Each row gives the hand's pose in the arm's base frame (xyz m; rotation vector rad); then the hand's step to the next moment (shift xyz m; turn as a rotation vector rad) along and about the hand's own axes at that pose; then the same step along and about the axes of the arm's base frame.
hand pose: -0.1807 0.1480 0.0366 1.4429 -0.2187 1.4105
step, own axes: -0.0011 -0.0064 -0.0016 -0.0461 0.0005 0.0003
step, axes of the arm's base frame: 0.0034 0.0034 -0.0047 -0.0134 -0.0241 -0.0370
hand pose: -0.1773 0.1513 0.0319 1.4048 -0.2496 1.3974
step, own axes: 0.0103 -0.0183 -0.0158 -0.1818 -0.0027 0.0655
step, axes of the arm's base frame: 0.0077 0.0245 -0.0055 -0.0118 -0.1422 -0.1303
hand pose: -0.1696 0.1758 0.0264 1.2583 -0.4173 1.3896
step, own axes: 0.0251 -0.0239 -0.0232 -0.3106 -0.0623 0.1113
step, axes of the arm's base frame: 0.0166 0.0381 0.0031 0.0298 -0.2264 -0.2462
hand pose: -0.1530 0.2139 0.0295 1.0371 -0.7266 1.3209
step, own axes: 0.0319 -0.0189 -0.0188 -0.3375 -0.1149 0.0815
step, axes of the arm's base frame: 0.0208 0.0314 0.0176 0.0735 -0.2074 -0.2921
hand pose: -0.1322 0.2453 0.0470 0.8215 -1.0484 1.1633
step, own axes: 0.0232 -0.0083 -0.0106 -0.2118 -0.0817 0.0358
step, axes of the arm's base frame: 0.0118 0.0152 0.0187 0.0588 -0.1182 -0.1881
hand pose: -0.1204 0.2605 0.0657 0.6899 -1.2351 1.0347
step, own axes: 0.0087 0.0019 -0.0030 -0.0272 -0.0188 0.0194
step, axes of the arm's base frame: -0.0005 0.0056 0.0075 0.0089 -0.0315 -0.0199
